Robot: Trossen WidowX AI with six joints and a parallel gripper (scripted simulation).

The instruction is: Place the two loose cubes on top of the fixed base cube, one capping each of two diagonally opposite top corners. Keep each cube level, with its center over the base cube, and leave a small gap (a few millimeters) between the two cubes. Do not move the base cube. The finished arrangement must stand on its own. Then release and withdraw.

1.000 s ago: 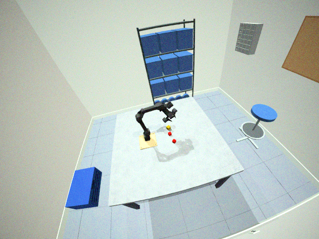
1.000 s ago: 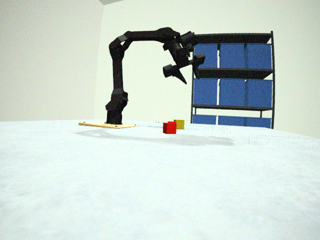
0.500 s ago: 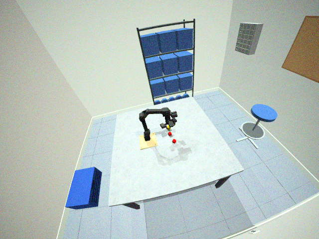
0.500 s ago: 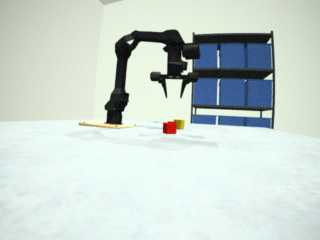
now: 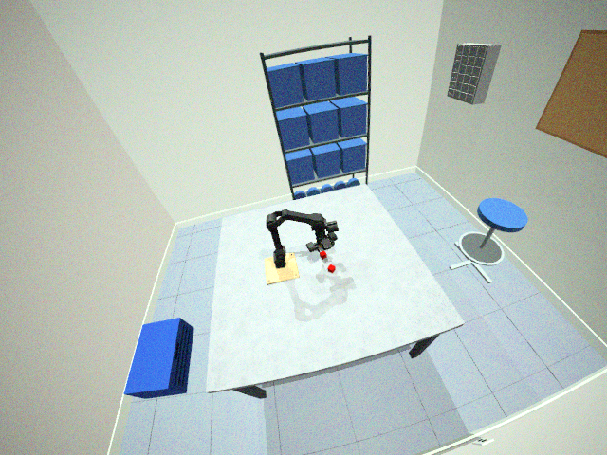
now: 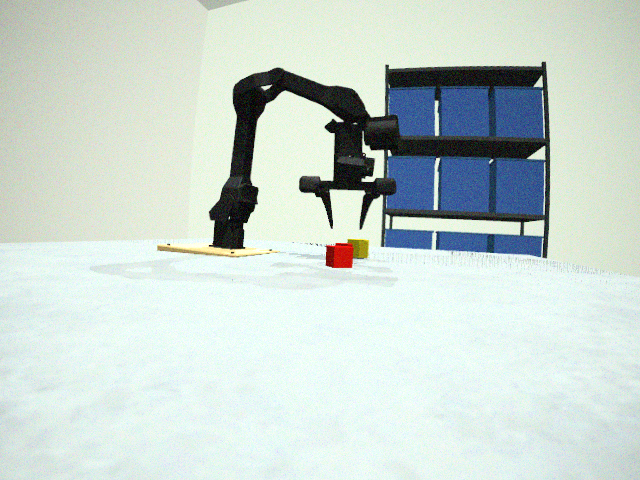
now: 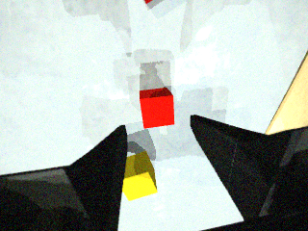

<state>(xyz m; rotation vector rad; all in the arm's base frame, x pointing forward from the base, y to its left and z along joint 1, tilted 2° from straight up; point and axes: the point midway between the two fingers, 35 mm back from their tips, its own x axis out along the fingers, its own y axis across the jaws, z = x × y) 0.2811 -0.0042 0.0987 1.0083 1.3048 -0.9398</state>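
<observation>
Now: gripper tip 100 mm to the right of the yellow base cube and 40 mm above it.
</observation>
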